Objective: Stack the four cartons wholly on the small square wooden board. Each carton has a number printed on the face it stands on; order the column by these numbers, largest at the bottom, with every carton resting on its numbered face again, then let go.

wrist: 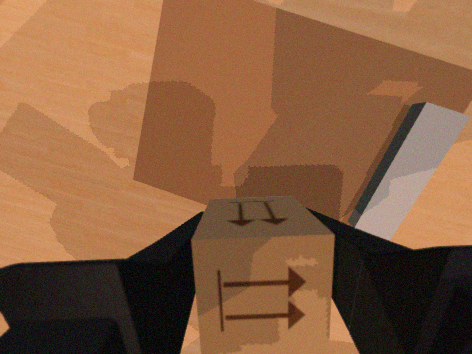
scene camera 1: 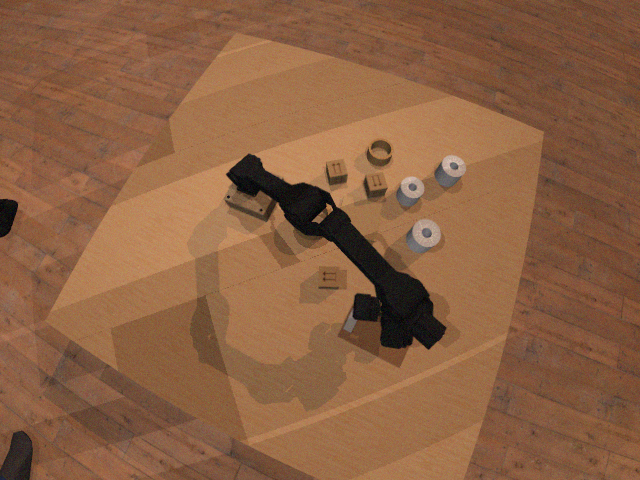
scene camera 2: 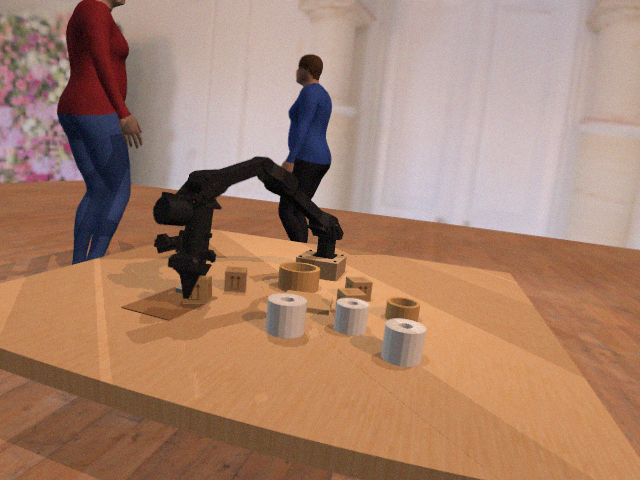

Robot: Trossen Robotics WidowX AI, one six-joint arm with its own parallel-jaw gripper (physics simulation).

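Places are measured from the arm's base along level axes (x ahead, y left, z up), in metres.
Where they show: gripper, fingertip midpoint: (wrist: pixel 253 216) (scene camera 2: pixel 189 296); arm's base at its link origin: (scene camera 1: pixel 250 184) (scene camera 2: pixel 325 255).
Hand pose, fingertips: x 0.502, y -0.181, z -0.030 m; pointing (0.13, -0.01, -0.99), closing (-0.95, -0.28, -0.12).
Note:
Things, the pixels of their top centre, and the offset from my fingertips. "*": a spot on its surface instead.
- brown square board at its top centre: (wrist: pixel 283 136) (scene camera 2: pixel 172 297) (scene camera 1: pixel 379 330) 0.005 m back, 0.049 m right, 0.015 m down
- grey bar at a spot on its surface: (wrist: pixel 410 170) (scene camera 1: pixel 353 318) * 0.082 m back, 0.049 m right, 0.015 m down
- small wooden ring at its top centre: (scene camera 2: pixel 403 302) (scene camera 1: pixel 381 148) 0.194 m back, 0.461 m left, 0.015 m up
- larger ring at its top centre: (scene camera 2: pixel 299 267) (scene camera 1: pixel 311 214) 0.296 m back, 0.163 m left, 0.032 m up
My gripper (scene camera 2: pixel 190 294) (wrist: pixel 253 216) is shut on a carton (scene camera 2: pixel 205 290) (wrist: pixel 265 290), which is low at the edge of the brown square board (scene camera 1: pixel 376 348) (scene camera 2: pixel 154 305) (wrist: pixel 210 45). I cannot tell whether the carton touches the board. Arrows on its side point up in scene camera 2. The arm hides it in scene camera 1. One carton (scene camera 1: pixel 329 277) (scene camera 2: pixel 236 279) stands on the table a little away from the board. Two more cartons, one (scene camera 1: pixel 336 172) (scene camera 2: pixel 359 287) and another (scene camera 1: pixel 375 184) (scene camera 2: pixel 352 293), stand farther off, near each other. The printed numbers are hidden.
A grey bar (scene camera 1: pixel 350 321) (wrist: pixel 410 170) lies along one board edge, close to the gripper. White rolls (scene camera 1: pixel 423 236) (scene camera 1: pixel 410 191) (scene camera 1: pixel 449 170) stand beyond the cartons. A small wooden ring (scene camera 1: pixel 379 160) (scene camera 2: pixel 402 311) stands near two cartons, and a larger ring (scene camera 2: pixel 298 280) stands nearer the arm's base.

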